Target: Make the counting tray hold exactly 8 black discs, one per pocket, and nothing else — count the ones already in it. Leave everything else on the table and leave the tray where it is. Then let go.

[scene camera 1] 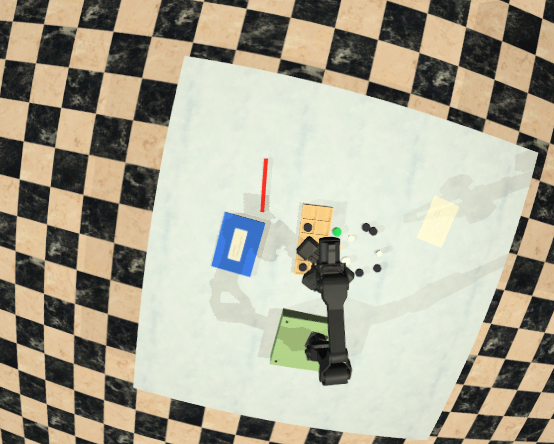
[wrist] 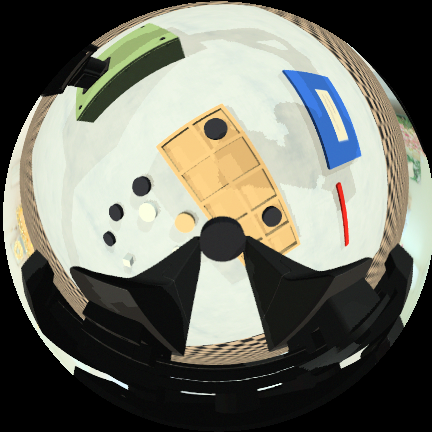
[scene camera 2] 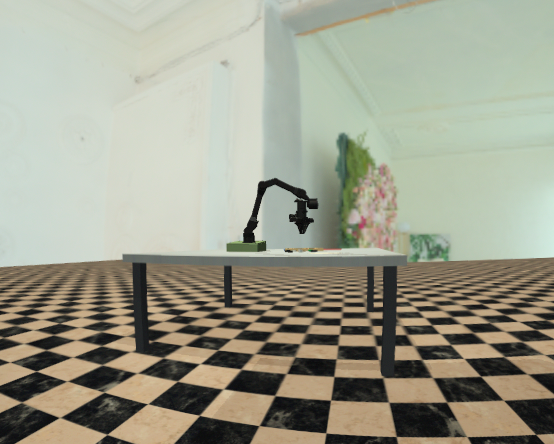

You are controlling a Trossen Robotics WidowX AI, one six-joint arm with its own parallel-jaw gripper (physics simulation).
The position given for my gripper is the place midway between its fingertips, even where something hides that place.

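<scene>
I can see my own gripper [scene camera 1: 323, 254], and the wrist view has my gripper [wrist: 221, 241] in it as well. There is also a tan counting tray [scene camera 1: 320, 217], and when I look through the wrist view I find the tray [wrist: 227, 176] there too.
</scene>
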